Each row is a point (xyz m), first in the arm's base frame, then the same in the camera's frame.
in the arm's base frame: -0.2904 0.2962 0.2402
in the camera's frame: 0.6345 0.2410 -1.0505
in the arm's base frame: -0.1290 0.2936 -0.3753
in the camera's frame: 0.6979 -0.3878 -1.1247
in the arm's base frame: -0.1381 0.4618 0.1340
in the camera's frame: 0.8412 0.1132 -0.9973
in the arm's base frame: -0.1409 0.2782 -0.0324
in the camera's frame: 0.6701 -0.0656 -1.0090
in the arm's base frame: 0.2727 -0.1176 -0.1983
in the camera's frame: 0.4223 -0.4101 -0.5905
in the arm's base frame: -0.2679 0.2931 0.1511
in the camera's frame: 0.6408 0.1499 -1.0613
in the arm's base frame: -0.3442 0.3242 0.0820
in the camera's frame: 0.6494 0.1148 -1.1625
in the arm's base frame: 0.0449 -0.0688 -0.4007
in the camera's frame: 0.4057 -0.5171 -0.8795
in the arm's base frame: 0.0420 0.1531 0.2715
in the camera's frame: 0.5976 0.1411 -0.7032
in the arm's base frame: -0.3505 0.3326 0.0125
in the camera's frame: 0.6574 0.0531 -1.1952
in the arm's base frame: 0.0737 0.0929 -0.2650
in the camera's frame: 0.5647 -0.3785 -0.8495
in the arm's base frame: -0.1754 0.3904 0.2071
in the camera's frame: 0.7599 0.1844 -0.9852
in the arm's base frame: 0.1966 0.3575 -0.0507
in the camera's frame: 0.8480 -0.1841 -0.7355
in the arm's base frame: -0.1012 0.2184 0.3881
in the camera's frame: 0.6133 0.3061 -0.8075
